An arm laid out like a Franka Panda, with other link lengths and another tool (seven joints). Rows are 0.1 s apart.
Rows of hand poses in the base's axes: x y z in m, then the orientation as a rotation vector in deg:
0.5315 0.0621 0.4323 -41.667 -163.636 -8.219
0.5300 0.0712 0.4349 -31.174 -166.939 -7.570
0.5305 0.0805 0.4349 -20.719 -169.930 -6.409
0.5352 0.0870 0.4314 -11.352 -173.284 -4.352
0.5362 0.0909 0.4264 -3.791 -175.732 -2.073
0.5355 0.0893 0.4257 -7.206 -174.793 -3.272
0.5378 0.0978 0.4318 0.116 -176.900 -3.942
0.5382 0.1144 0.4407 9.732 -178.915 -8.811
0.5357 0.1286 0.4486 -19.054 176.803 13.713
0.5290 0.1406 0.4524 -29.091 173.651 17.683
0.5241 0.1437 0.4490 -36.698 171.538 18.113
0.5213 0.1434 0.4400 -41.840 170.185 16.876
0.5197 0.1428 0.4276 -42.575 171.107 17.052
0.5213 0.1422 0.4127 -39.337 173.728 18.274
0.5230 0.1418 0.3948 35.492 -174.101 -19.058
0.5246 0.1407 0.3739 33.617 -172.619 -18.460
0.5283 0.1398 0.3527 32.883 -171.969 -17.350
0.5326 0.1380 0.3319 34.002 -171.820 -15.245
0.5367 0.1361 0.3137 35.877 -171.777 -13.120
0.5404 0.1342 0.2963 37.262 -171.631 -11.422
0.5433 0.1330 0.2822 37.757 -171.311 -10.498
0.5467 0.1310 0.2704 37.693 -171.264 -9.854
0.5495 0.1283 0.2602 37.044 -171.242 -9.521
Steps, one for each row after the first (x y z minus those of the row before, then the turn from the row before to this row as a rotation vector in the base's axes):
-0.0015 0.0091 0.0026 -0.071 -1.294 7.338
0.0005 0.0093 0.0000 -0.465 -1.559 7.204
0.0047 0.0065 -0.0035 -1.232 -2.499 6.390
0.0010 0.0039 -0.0050 -1.380 -2.111 5.044
-0.0007 -0.0016 -0.0007 0.726 0.825 -2.265
0.0023 0.0085 0.0061 0.537 -2.081 4.734
0.0004 0.0166 0.0089 3.247 -2.580 6.005
-0.0025 0.0142 0.0079 3.363 -2.364 5.923
-0.0067 0.0120 0.0038 2.761 -1.628 6.593
-0.0049 0.0031 -0.0034 0.378 -1.067 5.022
-0.0028 -0.0003 -0.0090 -0.740 -0.814 3.381
-0.0016 -0.0006 -0.0124 -0.215 1.026 0.423
0.0016 -0.0006 -0.0149 0.193 2.248 -2.203
0.0017 -0.0004 -0.0179 -0.009 2.538 -2.212
0.0016 -0.0011 -0.0209 -0.658 1.875 -0.790
0.0037 -0.0009 -0.0212 -0.840 0.774 -0.275
0.0043 -0.0018 -0.0208 -1.327 -0.202 0.791
0.0041 -0.0019 -0.0182 -1.274 -0.524 1.234
0.0037 -0.0019 -0.0174 -1.034 -0.315 0.935
0.0029 -0.0012 -0.0141 -0.617 0.111 0.396
0.0034 -0.0020 -0.0118 -0.429 0.006 -0.013
0.0028 -0.0027 -0.0102 -0.264 0.147 -0.392

